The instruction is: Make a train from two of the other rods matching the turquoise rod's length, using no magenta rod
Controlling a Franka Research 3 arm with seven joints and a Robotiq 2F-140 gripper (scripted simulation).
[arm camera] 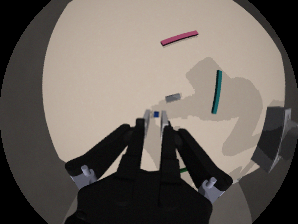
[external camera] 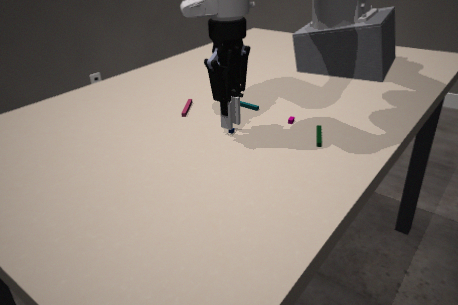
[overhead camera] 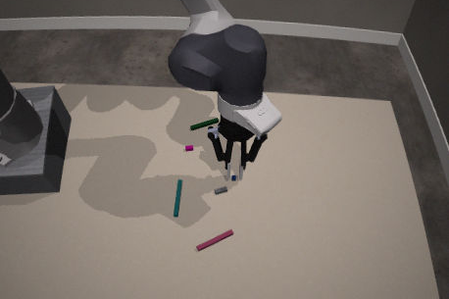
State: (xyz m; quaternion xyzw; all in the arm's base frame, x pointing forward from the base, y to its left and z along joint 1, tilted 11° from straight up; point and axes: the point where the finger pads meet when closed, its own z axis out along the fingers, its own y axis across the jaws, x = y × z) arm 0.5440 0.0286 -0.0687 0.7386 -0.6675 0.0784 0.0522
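Now: hand 50 mm above the blue rod. Round my hand: turquoise rod: 130 mm behind, 80 mm to the right, 50 mm below; magenta rod: 130 mm behind, 80 mm to the left, 50 mm below; grey rod: 30 mm behind, 40 mm to the right, 50 mm below.
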